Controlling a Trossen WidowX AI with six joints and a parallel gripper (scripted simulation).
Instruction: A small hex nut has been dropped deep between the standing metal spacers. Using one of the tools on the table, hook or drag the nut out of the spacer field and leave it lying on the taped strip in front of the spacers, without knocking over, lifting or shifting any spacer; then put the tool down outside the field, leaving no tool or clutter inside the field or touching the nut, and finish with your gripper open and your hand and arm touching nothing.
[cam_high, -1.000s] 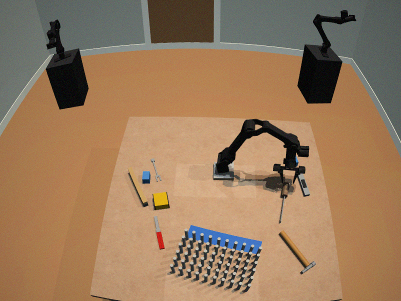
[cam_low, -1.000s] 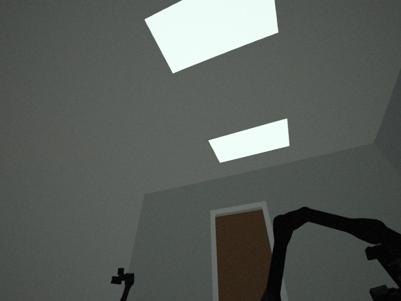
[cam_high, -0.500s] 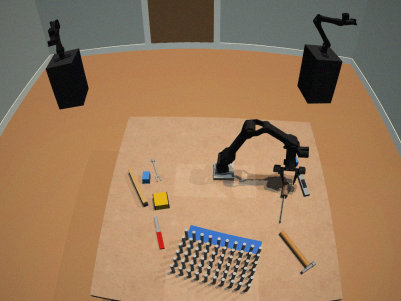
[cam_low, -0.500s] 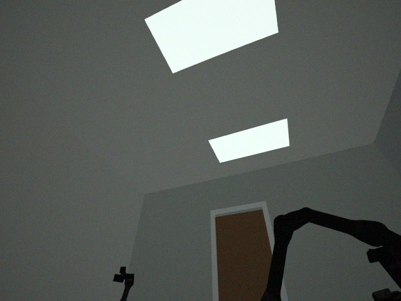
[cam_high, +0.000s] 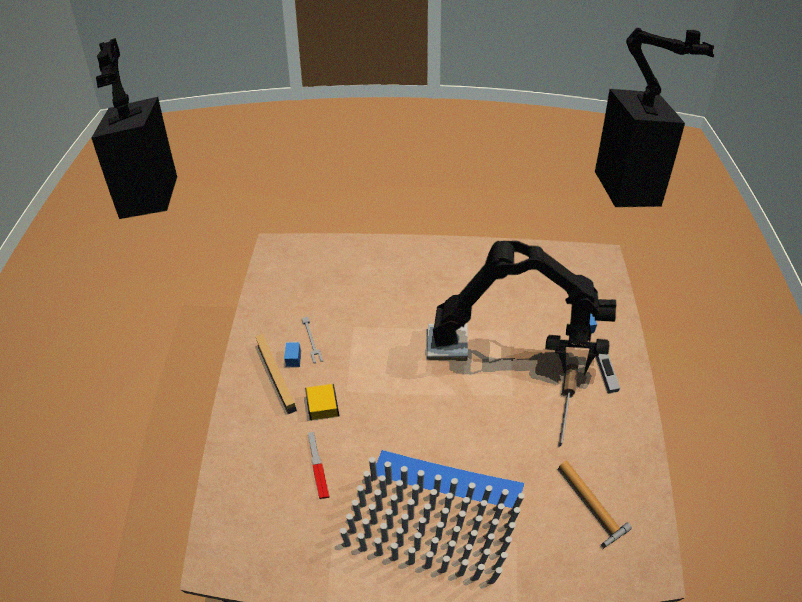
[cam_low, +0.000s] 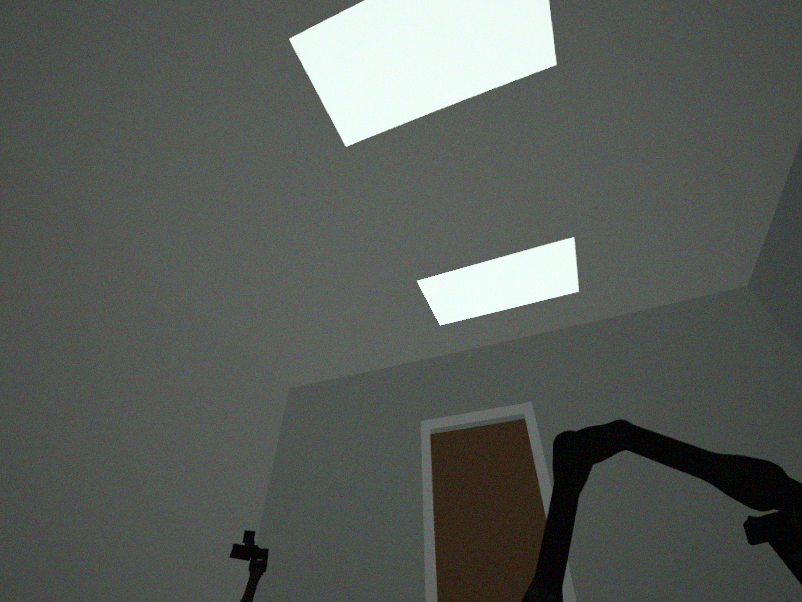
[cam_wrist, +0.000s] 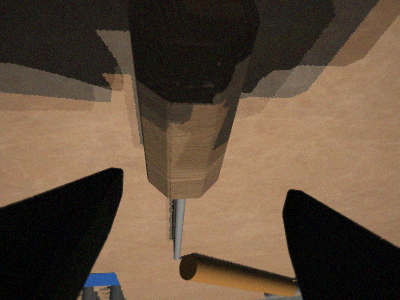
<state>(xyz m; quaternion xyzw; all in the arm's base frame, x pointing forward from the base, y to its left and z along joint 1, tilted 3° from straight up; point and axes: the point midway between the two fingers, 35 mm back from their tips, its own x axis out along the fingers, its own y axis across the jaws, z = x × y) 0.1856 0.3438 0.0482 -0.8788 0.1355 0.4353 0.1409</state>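
Now: the hook tool 90 mm ahead of my gripper tip, 40 mm to the right of it and 40 mm below it. The rest, counted from my gripper tip: grey bar: 30 mm behind, 130 mm to the left, 40 mm below; blue taped strip: 240 mm ahead, 390 mm to the right, 50 mm below; hex nut: 370 mm ahead, 480 mm to the right, 50 mm below.
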